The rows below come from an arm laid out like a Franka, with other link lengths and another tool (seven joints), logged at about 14 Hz.
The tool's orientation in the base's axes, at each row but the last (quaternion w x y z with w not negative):
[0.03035, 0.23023, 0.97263, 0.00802]
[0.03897, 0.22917, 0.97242, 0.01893]
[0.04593, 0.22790, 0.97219, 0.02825]
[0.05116, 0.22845, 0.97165, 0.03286]
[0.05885, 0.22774, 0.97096, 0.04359]
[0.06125, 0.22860, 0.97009, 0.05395]
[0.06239, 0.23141, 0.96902, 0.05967]
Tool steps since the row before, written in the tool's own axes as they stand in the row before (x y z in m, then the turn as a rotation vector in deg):
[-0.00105, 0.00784, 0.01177, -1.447, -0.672, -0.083]
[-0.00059, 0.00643, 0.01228, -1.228, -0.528, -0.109]
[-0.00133, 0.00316, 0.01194, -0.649, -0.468, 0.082]
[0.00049, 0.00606, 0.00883, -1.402, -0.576, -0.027]
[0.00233, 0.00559, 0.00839, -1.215, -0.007, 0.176]
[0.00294, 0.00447, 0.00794, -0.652, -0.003, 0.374]
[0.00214, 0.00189, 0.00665, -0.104, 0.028, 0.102]
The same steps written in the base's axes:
[0.00518, 0.00656, -0.01146, 0.985, -1.250, 0.143]
[0.00442, 0.00572, -0.01184, 0.852, -1.023, 0.162]
[0.00380, 0.00264, -0.01153, 0.381, -0.705, -0.067]
[0.00324, 0.00599, -0.00828, 0.991, -1.143, 0.095]
[0.00150, 0.00652, -0.00790, 1.101, -0.540, -0.060]
[0.00048, 0.00591, -0.00752, 0.631, -0.267, -0.308]
[-0.00007, 0.00323, -0.00648, 0.120, -0.014, -0.087]

